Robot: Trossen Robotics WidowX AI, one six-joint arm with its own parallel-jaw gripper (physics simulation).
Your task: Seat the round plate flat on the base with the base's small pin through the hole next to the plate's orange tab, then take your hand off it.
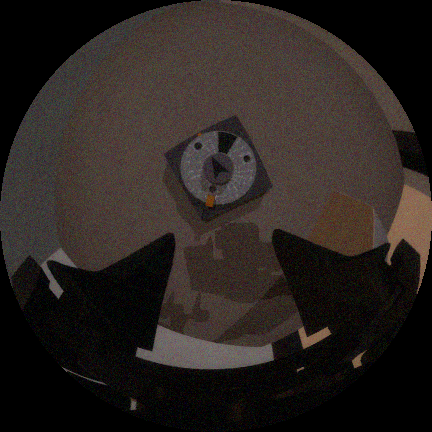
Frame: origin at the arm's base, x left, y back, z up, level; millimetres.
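Where they show: gripper, fingertip midpoint: (pixel 224 237).
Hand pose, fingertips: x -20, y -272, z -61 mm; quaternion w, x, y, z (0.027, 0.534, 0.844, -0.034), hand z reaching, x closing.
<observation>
Each offset is from my fingertips to the top centre of the thing. "spot": to the spot under its first point. Level surfaces: height alone.
The round plate @(dx -35, dy -25, dz -100 mm) (pixel 191 172), grey and speckled, lies over the square dark base @(spot: dx -41, dy +35, dz -124 mm) (pixel 256 181). Its orange tab @(dx +11, dy -17, dz -100 mm) (pixel 210 201) points toward the gripper side, with a small dark hole @(spot: dx +0, dy -18, dz -119 mm) (pixel 212 189) just inside it. Two more round holes and a dark wedge-shaped opening show in the plate. A small orange mark @(spot: dx -70, dy -70, dz -123 mm) (pixel 199 134) on the base shows at the plate's far-left edge. I cannot tell where the small pin is or whether the plate is fully flat. My gripper (pixel 224 237) is open and empty, apart from the plate and base, which lie beyond the fingertips.
The brown table top @(dz -148 mm) (pixel 125 100) bears shadows of the arm between the fingers. An orange-brown patch (pixel 345 220) lies at the right, partly behind the right finger. A dark object (pixel 411 151) stands at the far right edge.
</observation>
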